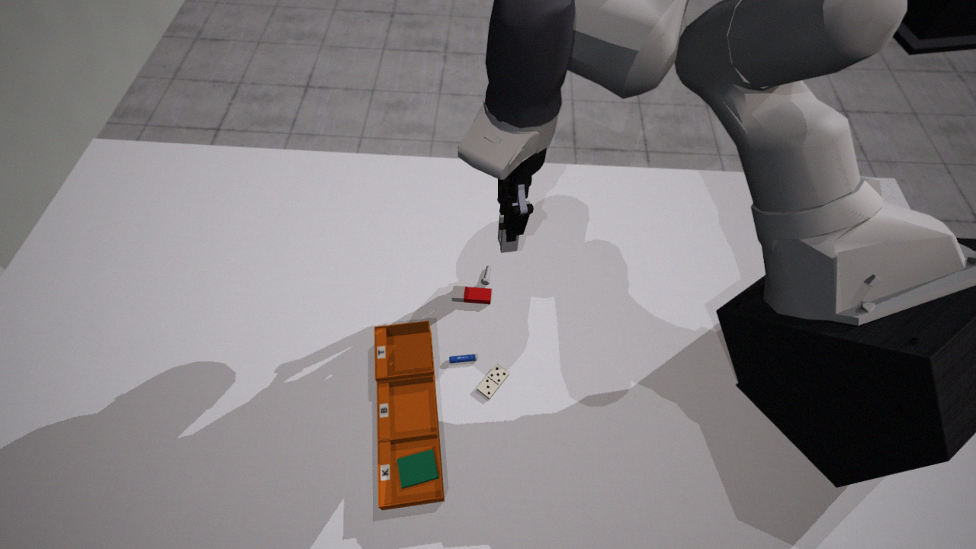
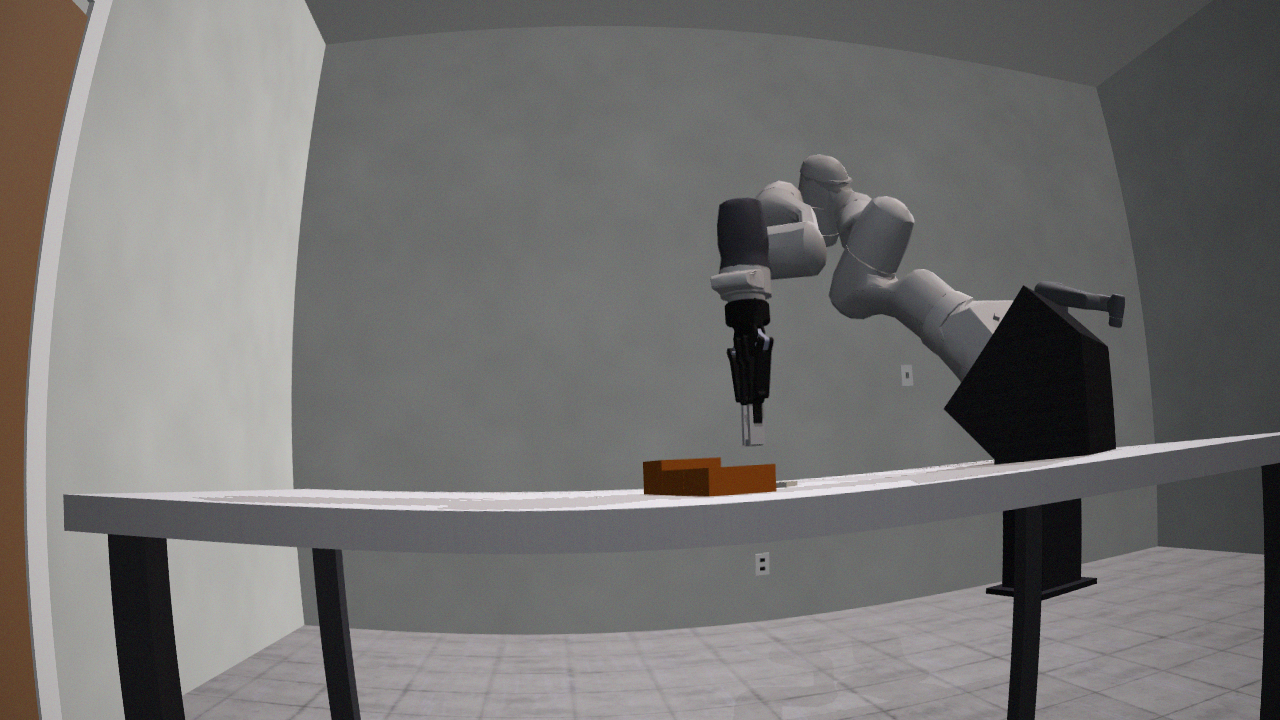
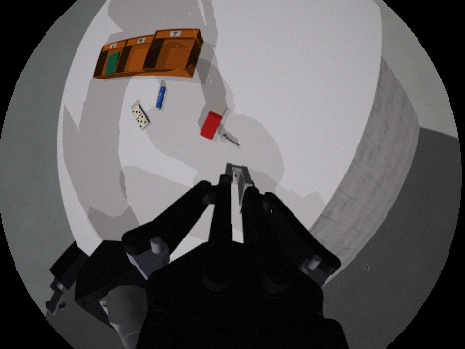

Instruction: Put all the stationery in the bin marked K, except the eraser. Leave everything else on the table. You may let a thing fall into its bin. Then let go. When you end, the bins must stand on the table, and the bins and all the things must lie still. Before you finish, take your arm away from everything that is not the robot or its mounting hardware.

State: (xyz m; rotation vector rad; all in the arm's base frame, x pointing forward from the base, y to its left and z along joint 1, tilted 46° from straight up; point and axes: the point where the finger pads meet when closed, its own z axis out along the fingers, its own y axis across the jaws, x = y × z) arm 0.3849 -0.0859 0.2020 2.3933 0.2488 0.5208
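The green pad lies 17 cm ahead of my hand, 32 cm to the left of it and 9 cm below it. Round my hand: grey pin-like thing (4 cm ahead, 2 cm to the left, 10 cm below); then eraser (7 cm ahead, 5 cm to the left, 9 cm below); then grey metal thing (3 cm below).
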